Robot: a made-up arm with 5 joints. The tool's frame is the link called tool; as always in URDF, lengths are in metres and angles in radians. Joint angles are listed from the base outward.
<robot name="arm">
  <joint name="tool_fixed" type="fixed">
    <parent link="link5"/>
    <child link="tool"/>
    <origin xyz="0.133 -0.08 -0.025" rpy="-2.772 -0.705 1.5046"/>
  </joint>
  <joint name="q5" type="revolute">
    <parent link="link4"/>
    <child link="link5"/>
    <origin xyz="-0.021 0.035 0.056" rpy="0 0 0"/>
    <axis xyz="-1 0 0"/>
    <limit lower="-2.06" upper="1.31"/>
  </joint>
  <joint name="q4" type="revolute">
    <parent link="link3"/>
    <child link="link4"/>
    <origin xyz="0.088 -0.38 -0.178" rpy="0 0 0"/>
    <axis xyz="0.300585 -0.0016 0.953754"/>
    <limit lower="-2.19" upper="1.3"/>
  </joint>
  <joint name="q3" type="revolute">
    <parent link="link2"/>
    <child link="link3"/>
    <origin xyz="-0.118 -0.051 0.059" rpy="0 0 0"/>
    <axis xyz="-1 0 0"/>
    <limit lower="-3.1" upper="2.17"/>
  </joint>
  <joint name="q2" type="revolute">
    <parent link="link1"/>
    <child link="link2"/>
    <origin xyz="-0.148 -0.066 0.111" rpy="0 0 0"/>
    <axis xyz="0 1 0"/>
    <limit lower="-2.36" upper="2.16"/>
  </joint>
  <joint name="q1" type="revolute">
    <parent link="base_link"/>
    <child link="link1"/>
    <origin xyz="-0.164 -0.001 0.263" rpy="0 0 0"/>
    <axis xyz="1 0 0"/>
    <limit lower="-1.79" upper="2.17"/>
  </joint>
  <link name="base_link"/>
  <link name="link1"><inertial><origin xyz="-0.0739 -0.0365 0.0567"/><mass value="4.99"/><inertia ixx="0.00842" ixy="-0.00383" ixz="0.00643" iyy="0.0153" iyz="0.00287" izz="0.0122"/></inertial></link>
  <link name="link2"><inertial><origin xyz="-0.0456 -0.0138 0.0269"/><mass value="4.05"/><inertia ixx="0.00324" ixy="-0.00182" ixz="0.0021" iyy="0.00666" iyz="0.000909" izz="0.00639"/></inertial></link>
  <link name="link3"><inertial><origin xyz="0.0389 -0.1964 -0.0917"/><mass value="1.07"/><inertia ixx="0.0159" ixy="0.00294" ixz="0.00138" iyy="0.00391" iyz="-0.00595" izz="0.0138"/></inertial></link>
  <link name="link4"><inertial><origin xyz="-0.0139 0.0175 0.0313"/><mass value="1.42"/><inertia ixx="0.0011" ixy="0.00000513" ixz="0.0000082" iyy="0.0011" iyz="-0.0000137" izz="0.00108"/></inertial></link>
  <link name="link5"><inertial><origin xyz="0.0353 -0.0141 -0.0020"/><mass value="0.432"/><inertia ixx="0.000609" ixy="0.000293" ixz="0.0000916" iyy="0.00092" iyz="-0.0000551" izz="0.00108"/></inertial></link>
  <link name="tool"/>
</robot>
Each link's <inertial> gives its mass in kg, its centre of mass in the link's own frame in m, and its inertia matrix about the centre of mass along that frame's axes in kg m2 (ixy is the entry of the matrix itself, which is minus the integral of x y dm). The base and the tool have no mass. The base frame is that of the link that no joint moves.
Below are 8 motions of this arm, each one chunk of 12 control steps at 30 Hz.
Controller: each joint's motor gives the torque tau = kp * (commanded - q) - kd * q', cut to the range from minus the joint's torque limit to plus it. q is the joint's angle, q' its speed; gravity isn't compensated. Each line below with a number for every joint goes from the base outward.
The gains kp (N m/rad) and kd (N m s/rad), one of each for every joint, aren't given. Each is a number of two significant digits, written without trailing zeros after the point. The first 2 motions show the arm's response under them.
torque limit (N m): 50 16 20 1.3 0.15
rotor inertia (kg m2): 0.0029 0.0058 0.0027 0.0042 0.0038
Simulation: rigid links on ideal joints. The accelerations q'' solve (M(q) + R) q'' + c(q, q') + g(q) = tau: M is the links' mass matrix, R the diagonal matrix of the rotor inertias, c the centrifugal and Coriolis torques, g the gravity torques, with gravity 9.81 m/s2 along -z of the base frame. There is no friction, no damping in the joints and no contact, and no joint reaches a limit. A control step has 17 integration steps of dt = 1/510 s. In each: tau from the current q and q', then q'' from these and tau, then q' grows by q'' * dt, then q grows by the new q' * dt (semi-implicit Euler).
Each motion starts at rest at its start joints. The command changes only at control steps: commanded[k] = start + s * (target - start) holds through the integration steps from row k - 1 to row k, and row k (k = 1, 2, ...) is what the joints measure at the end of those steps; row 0 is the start. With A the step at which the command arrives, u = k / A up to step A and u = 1 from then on. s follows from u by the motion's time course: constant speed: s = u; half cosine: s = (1 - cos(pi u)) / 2; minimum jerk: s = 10 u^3 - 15 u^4 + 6 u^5; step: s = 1 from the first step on.
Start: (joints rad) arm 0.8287 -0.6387 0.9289 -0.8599 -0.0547
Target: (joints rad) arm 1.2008 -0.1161 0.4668 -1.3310 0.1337
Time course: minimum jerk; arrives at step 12
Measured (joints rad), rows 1 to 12:
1: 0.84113 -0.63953 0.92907 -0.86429 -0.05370
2: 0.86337 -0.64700 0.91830 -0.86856 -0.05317
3: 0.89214 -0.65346 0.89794 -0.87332 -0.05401
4: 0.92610 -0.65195 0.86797 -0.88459 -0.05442
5: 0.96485 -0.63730 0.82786 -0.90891 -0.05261
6: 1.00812 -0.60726 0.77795 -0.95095 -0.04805
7: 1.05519 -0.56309 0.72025 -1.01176 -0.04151
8: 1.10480 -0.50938 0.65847 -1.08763 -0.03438
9: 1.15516 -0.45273 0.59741 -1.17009 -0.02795
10: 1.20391 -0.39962 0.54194 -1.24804 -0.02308
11: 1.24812 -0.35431 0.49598 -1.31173 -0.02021
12: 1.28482 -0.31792 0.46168 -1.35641 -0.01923
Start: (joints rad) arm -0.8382 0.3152 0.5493 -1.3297 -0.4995
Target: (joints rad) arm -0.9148 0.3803 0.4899 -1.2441 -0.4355
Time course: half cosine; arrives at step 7
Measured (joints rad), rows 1 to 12:
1: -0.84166 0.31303 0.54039 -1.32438 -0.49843
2: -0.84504 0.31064 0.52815 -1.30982 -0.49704
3: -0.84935 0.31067 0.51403 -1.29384 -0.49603
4: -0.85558 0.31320 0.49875 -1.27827 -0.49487
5: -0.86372 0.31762 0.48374 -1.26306 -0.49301
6: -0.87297 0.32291 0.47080 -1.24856 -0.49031
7: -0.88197 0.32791 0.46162 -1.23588 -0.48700
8: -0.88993 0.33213 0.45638 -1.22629 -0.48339
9: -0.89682 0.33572 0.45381 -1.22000 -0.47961
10: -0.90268 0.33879 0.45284 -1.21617 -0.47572
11: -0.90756 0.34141 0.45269 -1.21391 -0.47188
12: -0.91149 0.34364 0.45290 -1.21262 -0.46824
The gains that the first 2 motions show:
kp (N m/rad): 150 36 130 3.2 0.67
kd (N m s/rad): 16 6 11 0.32 0.13
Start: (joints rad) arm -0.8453 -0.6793 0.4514 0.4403 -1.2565
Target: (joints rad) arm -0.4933 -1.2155 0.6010 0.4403 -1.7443
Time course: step
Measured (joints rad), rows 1 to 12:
1: -0.80173 -0.74530 0.50631 0.38706 -1.29310
2: -0.73606 -0.83463 0.55494 0.37363 -1.35230
3: -0.66844 -0.92022 0.57786 0.38994 -1.41594
4: -0.60402 -0.99955 0.58394 0.41147 -1.47864
5: -0.54633 -1.07114 0.58141 0.42890 -1.53683
6: -0.49782 -1.13359 0.57605 0.44023 -1.58843
7: -0.45961 -1.18599 0.57130 0.44634 -1.63262
8: -0.43163 -1.22828 0.56874 0.44899 -1.66935
9: -0.41279 -1.26112 0.56865 0.44977 -1.69915
10: -0.40143 -1.28575 0.57056 0.44972 -1.72286
11: -0.39566 -1.30368 0.57370 0.44933 -1.74144
12: -0.39375 -1.31639 0.57734 0.44875 -1.75589

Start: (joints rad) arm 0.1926 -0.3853 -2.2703 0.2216 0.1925
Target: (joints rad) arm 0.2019 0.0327 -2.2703 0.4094 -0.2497
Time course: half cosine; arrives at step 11
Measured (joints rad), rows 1 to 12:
1: 0.19788 -0.39053 -2.25955 0.23683 0.19327
2: 0.20088 -0.39682 -2.24343 0.26429 0.19599
3: 0.20188 -0.39630 -2.22874 0.29546 0.19747
4: 0.20238 -0.38715 -2.21764 0.32663 0.19400
5: 0.20310 -0.36925 -2.21026 0.35638 0.18307
6: 0.20416 -0.34355 -2.20589 0.38451 0.16379
7: 0.20547 -0.31176 -2.20358 0.41110 0.13680
8: 0.20686 -0.27622 -2.20255 0.43589 0.10385
9: 0.20820 -0.23961 -2.20223 0.45821 0.06739
10: 0.20940 -0.20475 -2.20231 0.47704 0.03026
11: 0.21041 -0.17430 -2.20262 0.49132 -0.00469
12: 0.21128 -0.14953 -2.20297 0.50079 -0.03537

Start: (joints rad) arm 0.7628 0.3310 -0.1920 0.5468 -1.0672
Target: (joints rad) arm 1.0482 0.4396 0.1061 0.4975 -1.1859
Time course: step
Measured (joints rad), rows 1 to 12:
1: 0.83765 0.36468 -0.10913 0.50555 -1.08756
2: 0.92040 0.37207 -0.02627 0.53006 -1.09454
3: 0.98753 0.37457 0.02443 0.57181 -1.09248
4: 1.04064 0.37639 0.05187 0.60270 -1.09084
5: 1.08211 0.37765 0.06561 0.61959 -1.09165
6: 1.11363 0.37862 0.07215 0.62637 -1.09428
7: 1.13661 0.37964 0.07552 0.62732 -1.09779
8: 1.15241 0.38098 0.07794 0.62558 -1.10145
9: 1.16243 0.38273 0.08045 0.62311 -1.10481
10: 1.16804 0.38487 0.08336 0.62093 -1.10764
11: 1.17051 0.38730 0.08654 0.61943 -1.10989
12: 1.17094 0.38985 0.08976 0.61857 -1.11161

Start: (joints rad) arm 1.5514 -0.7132 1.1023 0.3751 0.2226
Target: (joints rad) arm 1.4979 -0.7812 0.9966 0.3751 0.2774
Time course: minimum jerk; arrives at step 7
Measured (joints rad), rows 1 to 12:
1: 1.56188 -0.70594 1.10165 0.38722 0.22401
2: 1.57514 -0.70108 1.08900 0.40477 0.22209
3: 1.58651 -0.70217 1.06795 0.41732 0.21648
4: 1.59422 -0.70919 1.04184 0.42504 0.20968
5: 1.59872 -0.72017 1.01482 0.42924 0.20355
6: 1.60155 -0.73235 0.99126 0.43078 0.19871
7: 1.60383 -0.74357 0.97409 0.43067 0.19495
8: 1.60514 -0.75328 0.96311 0.43049 0.19220
9: 1.60510 -0.76123 0.95693 0.43114 0.19063
10: 1.60377 -0.76723 0.95412 0.43267 0.19033
11: 1.60151 -0.77135 0.95344 0.43473 0.19118
12: 1.59874 -0.77383 0.95397 0.43694 0.19287

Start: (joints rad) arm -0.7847 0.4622 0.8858 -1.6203 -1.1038
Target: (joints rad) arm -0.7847 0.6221 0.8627 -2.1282 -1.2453
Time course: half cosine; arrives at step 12
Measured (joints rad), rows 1 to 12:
1: -0.78701 0.46494 0.88121 -1.60845 -1.10291
2: -0.78870 0.46838 0.87669 -1.59255 -1.10334
3: -0.78977 0.47285 0.87271 -1.58828 -1.10636
4: -0.79049 0.47918 0.86911 -1.59954 -1.11165
5: -0.79097 0.48793 0.86577 -1.62561 -1.11878
6: -0.79127 0.49924 0.86261 -1.66394 -1.12740
7: -0.79137 0.51293 0.85961 -1.71116 -1.13719
8: -0.79127 0.52852 0.85678 -1.76347 -1.14778
9: -0.79094 0.54530 0.85419 -1.81695 -1.15875
10: -0.79037 0.56242 0.85193 -1.86769 -1.16960
11: -0.78958 0.57894 0.85008 -1.91207 -1.17981
12: -0.78860 0.59394 0.84874 -1.94695 -1.18885

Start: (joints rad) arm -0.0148 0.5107 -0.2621 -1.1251 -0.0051
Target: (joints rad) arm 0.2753 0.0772 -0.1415 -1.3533 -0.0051
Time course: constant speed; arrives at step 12
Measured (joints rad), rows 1 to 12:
1: -0.00203 0.50166 -0.26109 -1.12678 -0.00429
2: 0.02424 0.48010 -0.26258 -1.14411 -0.00622
3: 0.05725 0.45124 -0.26486 -1.17416 -0.01246
4: 0.09285 0.41819 -0.26607 -1.20965 -0.02196
5: 0.12839 0.38303 -0.26519 -1.24525 -0.03308
6: 0.16245 0.34715 -0.26187 -1.27802 -0.04438
7: 0.19444 0.31137 -0.25624 -1.30688 -0.05482
8: 0.22433 0.27610 -0.24863 -1.33189 -0.06381
9: 0.25238 0.24144 -0.23952 -1.35371 -0.07112
10: 0.27901 0.20735 -0.22936 -1.37317 -0.07677
11: 0.30462 0.17373 -0.21855 -1.39104 -0.08095
12: 0.32958 0.14042 -0.20741 -1.40798 -0.08391

